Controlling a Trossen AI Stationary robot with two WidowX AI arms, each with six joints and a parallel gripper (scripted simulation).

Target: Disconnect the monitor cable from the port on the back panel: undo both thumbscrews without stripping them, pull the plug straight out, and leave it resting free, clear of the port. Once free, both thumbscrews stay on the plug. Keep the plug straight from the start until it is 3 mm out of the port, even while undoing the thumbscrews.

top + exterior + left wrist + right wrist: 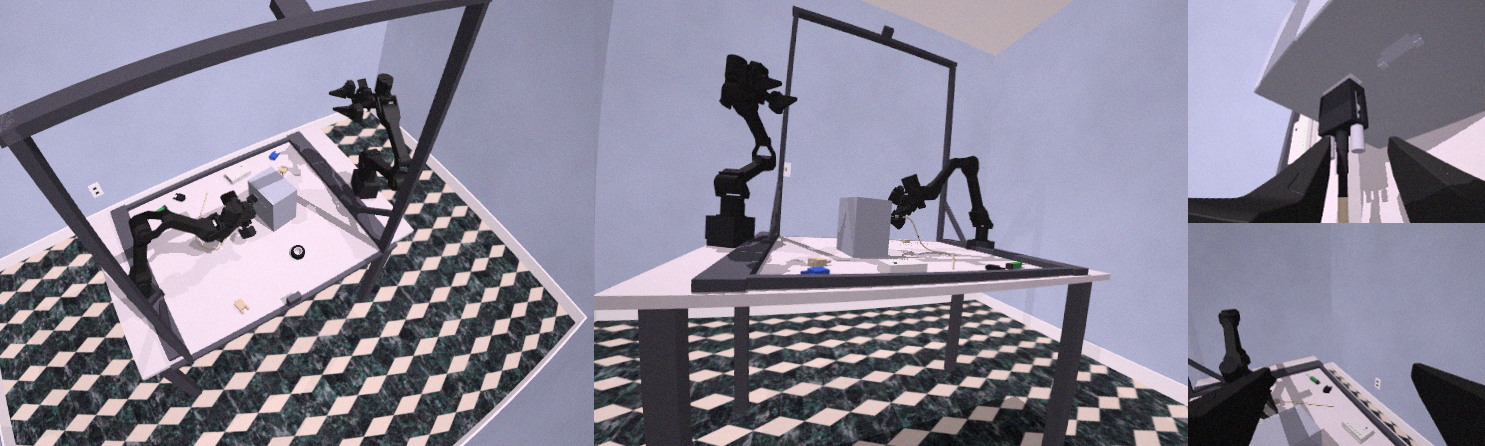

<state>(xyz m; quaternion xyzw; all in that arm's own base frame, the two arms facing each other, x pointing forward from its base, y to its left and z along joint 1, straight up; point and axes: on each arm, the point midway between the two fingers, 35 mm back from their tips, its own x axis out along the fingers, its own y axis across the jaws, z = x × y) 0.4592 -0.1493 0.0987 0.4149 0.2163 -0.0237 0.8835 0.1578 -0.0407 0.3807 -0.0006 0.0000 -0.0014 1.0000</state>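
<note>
Right now my left hand is 2 cm short of the grey box, 14 cm to the left of it and 5 cm above it.
</note>
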